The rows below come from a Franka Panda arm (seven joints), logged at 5 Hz.
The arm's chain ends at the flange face. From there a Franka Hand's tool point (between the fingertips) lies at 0.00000 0.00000 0.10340 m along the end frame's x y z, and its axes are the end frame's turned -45 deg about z.
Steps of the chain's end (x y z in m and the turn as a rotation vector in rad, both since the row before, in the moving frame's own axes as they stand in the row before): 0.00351, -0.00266, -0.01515, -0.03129, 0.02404, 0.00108; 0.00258, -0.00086, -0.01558, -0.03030, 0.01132, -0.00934; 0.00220, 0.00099, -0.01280, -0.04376, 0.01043, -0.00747; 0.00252, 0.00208, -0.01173, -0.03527, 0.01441, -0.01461; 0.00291, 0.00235, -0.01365, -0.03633, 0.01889, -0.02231
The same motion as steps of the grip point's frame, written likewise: 0.00383, 0.00465, -0.01523, -0.03912, -0.00513, 0.00108; 0.00106, 0.00427, -0.01563, -0.02943, -0.01342, -0.00934; -0.00157, 0.00623, -0.01290, -0.03832, -0.02357, -0.00747; -0.00119, 0.00690, -0.01181, -0.03513, -0.01475, -0.01461; -0.00083, 0.00777, -0.01374, -0.03905, -0.01233, -0.02231
